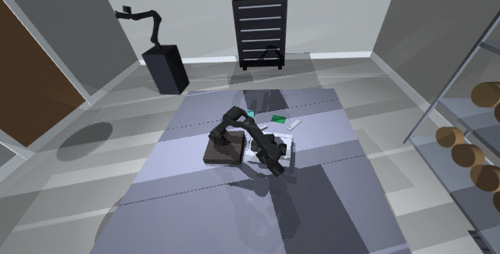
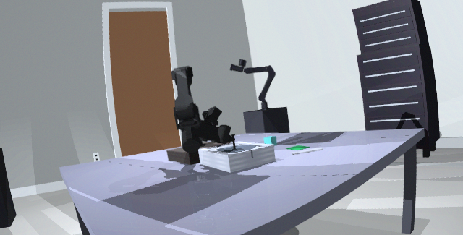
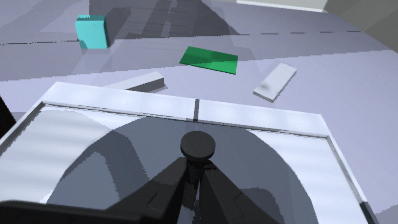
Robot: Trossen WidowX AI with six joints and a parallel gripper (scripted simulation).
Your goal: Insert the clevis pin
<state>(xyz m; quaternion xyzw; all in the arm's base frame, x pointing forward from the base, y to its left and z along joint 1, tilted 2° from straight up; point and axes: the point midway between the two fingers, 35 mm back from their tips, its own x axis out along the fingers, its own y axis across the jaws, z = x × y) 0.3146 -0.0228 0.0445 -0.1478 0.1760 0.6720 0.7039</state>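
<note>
My gripper tip is 10 mm above the clevis pin. Also, from my gripper tip: disc (30 mm below); then pale flat bar (240 mm to the left, 140 mm ahead, 90 mm below); then steel tray (50 mm below, 10 mm behind).
</note>
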